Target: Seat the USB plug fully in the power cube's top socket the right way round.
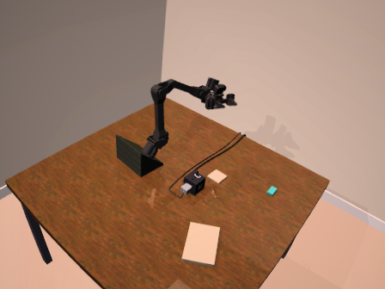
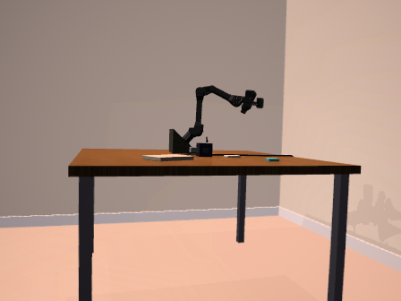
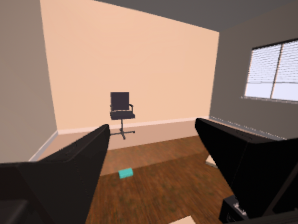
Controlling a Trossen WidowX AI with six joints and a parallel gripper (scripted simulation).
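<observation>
Now: the USB plug 280 mm to the right of my gripper tip and 260 mm below it. Also, from my gripper tip: teal block (350 mm ahead, 70 mm to the right, 350 mm below); tan book (220 mm ahead, 580 mm to the right, 340 mm below); small tan card (60 mm ahead, 150 mm to the right, 350 mm below).
</observation>
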